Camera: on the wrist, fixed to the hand. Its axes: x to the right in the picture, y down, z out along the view.
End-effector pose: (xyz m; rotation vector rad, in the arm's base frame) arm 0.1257 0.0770 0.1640 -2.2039 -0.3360 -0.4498
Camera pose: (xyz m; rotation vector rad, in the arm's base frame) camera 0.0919 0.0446 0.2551 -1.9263 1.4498 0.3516
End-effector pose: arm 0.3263 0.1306 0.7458 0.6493 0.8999 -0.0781
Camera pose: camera 0.2517 0.1338 0.6757 1.0118 0.2454 1.4261
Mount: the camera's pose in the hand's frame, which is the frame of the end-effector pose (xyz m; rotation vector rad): 0.0059 -0.0562 -0.0854 -0.2010 0.0640 1.5813
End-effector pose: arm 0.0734 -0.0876 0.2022 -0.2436 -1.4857 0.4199
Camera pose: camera 0.1651 -0.1276 0.2238 -1.5929 -0.9909 1.4675
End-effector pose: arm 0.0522 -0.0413 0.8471 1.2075 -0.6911 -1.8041
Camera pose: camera 0.1110 -0.0179 0.7666 0.2601 -0.9615 -0.4554
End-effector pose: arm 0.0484 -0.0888 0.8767 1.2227 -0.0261 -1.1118
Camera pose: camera 0.0618 -0.0263 0.7967 0.6786 -0.6894 0.3127
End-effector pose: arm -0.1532 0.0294 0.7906 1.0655 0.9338 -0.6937
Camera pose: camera -0.2229 0.0898 0.7461 1.2657 0.0037 0.7307
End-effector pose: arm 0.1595 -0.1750 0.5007 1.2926 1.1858 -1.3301
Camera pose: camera 0.1146 -0.0830 0.4980 1.4982 0.0563 0.0077
